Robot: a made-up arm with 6 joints.
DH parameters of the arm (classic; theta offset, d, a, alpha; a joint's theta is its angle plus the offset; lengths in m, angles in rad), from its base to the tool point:
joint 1: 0 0.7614 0.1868 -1.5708
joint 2: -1.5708 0 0.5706 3.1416
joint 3: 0 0 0.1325 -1.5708
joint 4: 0 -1.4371 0 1.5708
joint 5: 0 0 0 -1.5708
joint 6: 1.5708 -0.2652 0 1.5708
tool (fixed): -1.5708 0 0 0
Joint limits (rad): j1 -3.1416..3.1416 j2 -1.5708..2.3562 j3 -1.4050..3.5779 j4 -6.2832..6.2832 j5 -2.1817..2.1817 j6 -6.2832..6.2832
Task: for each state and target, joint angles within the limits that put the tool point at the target. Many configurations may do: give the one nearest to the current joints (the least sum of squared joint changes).
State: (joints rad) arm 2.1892 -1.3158 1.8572 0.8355 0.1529 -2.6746
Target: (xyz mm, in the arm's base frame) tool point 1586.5 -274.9 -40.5
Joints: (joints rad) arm 2.9983 -1.0334 2.7014 0.7989 0.2423 -2.6746
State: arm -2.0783 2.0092 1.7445 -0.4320 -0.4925 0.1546
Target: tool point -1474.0 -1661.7 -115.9
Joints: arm -2.3249 2.1031 1.7463 -0.4126 -0.6385 0.1546
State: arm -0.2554 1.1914 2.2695 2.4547 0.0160 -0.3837
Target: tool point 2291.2 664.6 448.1
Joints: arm 0.2675 2.0725 1.9969 2.4559 0.2115 -0.3837
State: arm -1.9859 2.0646 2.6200 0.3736 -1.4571 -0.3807
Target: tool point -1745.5 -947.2 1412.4
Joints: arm -2.5891 1.8934 2.5453 0.4412 -1.3223 -0.3807
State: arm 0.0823 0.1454 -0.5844 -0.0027 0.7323 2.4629
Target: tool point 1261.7 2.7 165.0
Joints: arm 0.0053 -0.0929 -1.1149 -0.0180 0.9933 2.4629
